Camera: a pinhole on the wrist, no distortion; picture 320 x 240 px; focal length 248.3 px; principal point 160.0 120.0 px. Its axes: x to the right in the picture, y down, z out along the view. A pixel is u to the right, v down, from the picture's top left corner.
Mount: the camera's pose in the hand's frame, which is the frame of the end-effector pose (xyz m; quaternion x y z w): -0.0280 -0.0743 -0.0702 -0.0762 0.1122 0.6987 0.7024
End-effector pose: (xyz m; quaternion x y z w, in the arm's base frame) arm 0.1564 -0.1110 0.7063 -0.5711 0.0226 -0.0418 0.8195
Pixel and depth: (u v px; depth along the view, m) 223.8 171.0 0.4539
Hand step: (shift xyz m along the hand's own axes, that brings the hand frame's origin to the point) -0.0981 0.1591 0.3408
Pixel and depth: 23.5 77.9 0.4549
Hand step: 0.0727 -0.1964 0.4302
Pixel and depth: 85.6 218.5 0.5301
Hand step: -0.2107 -0.0851 0.4928
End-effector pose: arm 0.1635 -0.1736 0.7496 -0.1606 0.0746 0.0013 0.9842
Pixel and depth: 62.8 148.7 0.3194
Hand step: -0.0483 -0.1102 0.2723
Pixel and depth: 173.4 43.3 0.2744
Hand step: 0.0707 0.0114 0.1860
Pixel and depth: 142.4 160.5 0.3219
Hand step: -0.0639 -0.0107 0.2485
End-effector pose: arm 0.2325 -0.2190 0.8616 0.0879 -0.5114 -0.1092 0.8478
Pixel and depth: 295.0 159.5 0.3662
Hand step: -0.0678 0.2151 0.2328
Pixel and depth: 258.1 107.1 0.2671
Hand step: -0.0007 0.0978 0.1585
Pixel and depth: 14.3 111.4 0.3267
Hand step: 0.0003 -0.1731 0.2945
